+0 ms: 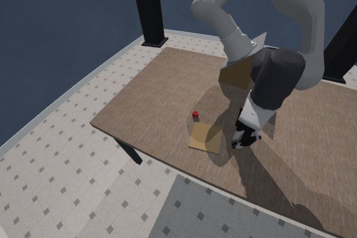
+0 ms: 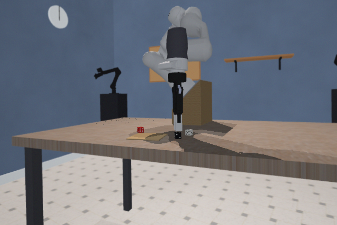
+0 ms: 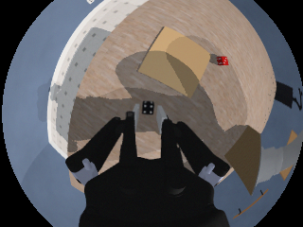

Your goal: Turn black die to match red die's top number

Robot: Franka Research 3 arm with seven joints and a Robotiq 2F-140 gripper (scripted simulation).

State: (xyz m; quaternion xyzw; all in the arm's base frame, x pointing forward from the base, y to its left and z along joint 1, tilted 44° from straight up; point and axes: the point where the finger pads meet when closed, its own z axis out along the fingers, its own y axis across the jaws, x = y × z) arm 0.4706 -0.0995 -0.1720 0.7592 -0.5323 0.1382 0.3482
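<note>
Now: the black die 5 cm below my hand. Round my hand: white die: 8 cm behind, 3 cm to the left, 5 cm below; then red die: 11 cm behind, 22 cm to the right, 5 cm below; then tan mat: 1 cm behind, 14 cm to the right, 6 cm below.
</note>
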